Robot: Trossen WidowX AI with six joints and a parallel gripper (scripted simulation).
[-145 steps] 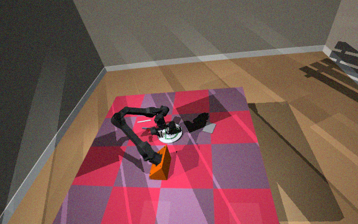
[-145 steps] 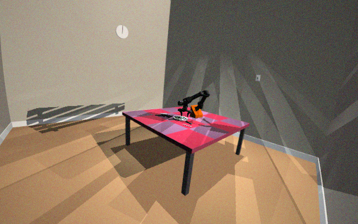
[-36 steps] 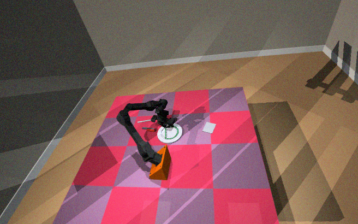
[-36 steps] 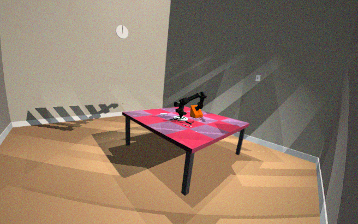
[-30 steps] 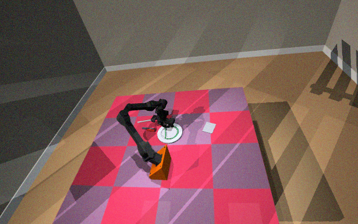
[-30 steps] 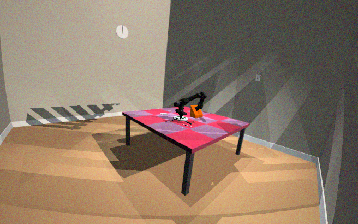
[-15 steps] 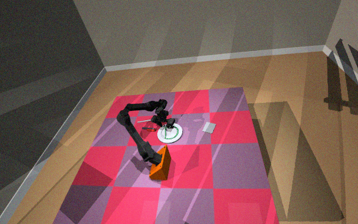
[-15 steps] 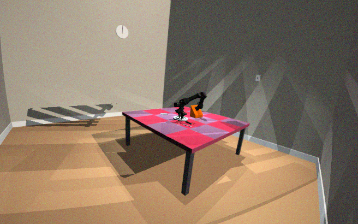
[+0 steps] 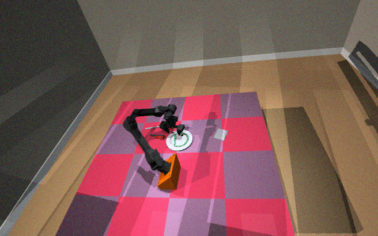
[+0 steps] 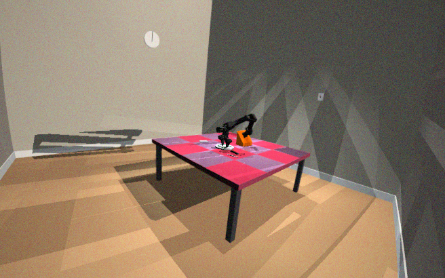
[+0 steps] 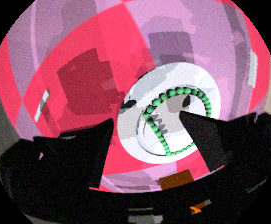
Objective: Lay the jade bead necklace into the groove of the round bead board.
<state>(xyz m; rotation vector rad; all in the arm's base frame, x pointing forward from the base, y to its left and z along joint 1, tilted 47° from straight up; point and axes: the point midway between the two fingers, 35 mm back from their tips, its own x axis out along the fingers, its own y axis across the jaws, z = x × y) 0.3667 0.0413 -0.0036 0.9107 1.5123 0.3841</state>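
The round white bead board lies 50 mm behind my gripper tip, 40 mm to the right of it and 10 mm below it. From my gripper tip the other things lie so: red-handled tool (130 mm to the left, 20 mm below); then flat grey pad (10 mm behind, 350 mm to the right, 20 mm below); then thin white rod (100 mm ahead, 200 mm to the left, 20 mm below).
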